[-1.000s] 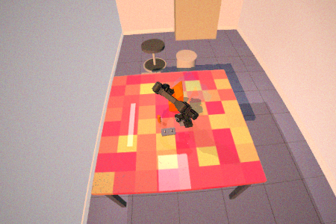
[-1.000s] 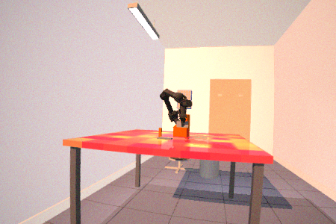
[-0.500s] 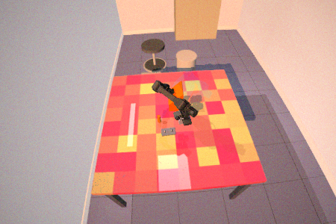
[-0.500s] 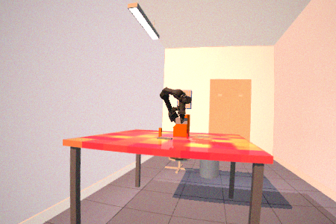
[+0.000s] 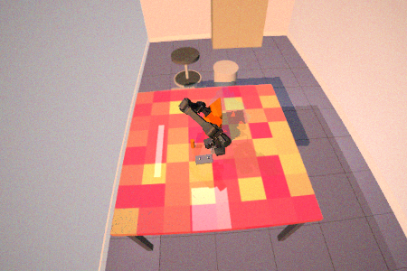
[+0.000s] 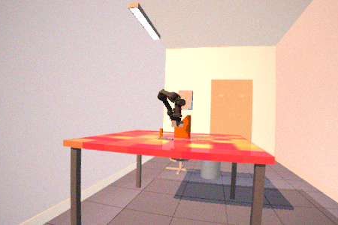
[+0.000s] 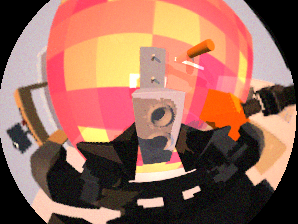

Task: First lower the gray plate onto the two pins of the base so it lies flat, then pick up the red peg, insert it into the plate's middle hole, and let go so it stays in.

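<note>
Now: the gray base 1 cm behind my gripper tip, 10 cm to the right of it and 11 cm below it. The rest, counted from my gripper tip: gray plate: 3 cm above; then orange piece: 14 cm behind, 16 cm to the right, 8 cm below; then red peg: 12 cm behind, 9 cm to the left, 8 cm below.
</note>
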